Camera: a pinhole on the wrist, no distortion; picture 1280 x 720 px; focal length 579.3 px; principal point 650.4 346.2 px. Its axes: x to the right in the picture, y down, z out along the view. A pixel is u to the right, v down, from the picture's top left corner.
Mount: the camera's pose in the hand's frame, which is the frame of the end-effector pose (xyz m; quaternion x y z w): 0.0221 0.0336 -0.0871 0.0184 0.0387 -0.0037 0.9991
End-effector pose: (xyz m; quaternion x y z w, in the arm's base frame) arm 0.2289 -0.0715 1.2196 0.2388 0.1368 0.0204 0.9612
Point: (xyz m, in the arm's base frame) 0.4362 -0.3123 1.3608
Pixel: 782.5 105.1
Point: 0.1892 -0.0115 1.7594
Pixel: 371.9 690.9
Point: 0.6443 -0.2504 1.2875
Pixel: 1144.0 136.2
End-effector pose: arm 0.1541 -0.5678 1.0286 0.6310 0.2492 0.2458 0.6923
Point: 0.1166 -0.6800 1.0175
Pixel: 86.7 141.5
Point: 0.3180 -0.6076 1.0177
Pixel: 798.0 237.8
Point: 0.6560 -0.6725 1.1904
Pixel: 918.0 486.6
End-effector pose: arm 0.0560 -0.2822 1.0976 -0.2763 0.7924 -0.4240 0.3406
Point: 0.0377 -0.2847 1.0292
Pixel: 671.9 520.3
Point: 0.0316 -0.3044 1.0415
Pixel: 752.4 410.2
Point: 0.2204 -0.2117 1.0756
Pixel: 50.9 348.3
